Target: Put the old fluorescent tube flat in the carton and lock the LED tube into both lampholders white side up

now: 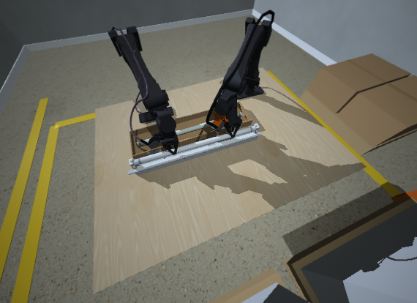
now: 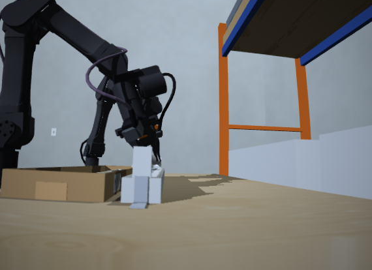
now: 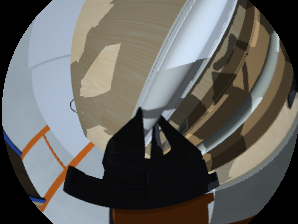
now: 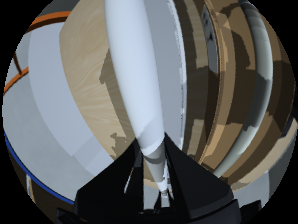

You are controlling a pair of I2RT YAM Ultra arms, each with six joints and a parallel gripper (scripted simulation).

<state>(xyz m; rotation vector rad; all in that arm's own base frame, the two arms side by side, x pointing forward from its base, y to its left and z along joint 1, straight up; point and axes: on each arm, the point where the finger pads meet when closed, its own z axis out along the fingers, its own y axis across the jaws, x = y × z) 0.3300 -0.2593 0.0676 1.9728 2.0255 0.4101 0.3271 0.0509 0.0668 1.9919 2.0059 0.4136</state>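
My right gripper is now 120 mm to the right of the LED tube. Round my right hand: brown carton: 140 mm behind, 120 mm to the left, 40 mm below; white fixture: 120 mm to the left, 10 mm below; old fluorescent tube: 140 mm behind, 120 mm to the left, 50 mm below.
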